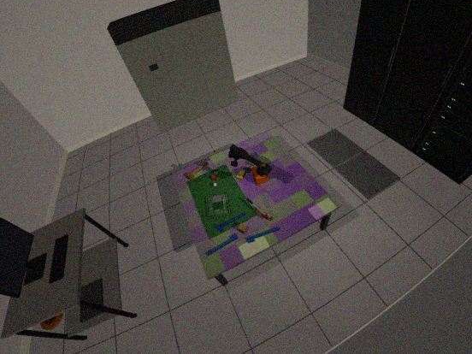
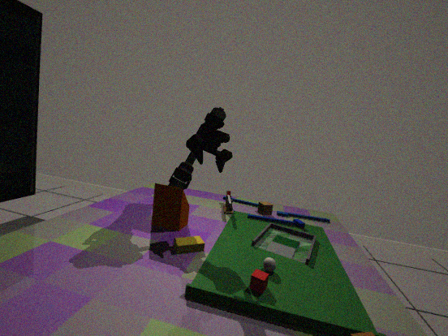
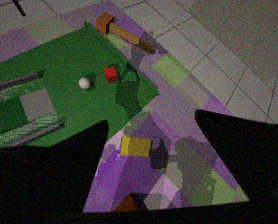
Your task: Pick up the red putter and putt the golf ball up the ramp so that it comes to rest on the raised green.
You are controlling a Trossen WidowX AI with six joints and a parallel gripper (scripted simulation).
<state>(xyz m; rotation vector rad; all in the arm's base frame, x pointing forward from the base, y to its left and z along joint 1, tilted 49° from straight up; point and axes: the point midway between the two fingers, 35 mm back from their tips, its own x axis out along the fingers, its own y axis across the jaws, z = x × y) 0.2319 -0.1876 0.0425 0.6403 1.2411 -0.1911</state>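
Now: the yellow block 290 mm below my gripper tip, 50 mm behind it and 20 mm to the right of it. From my gripper tip the other things lie so: green mat (310 mm below, 250 mm ahead, 160 mm to the left); white golf ball (280 mm below, 250 mm ahead); red cube (280 mm below, 240 mm ahead, 110 mm to the right).
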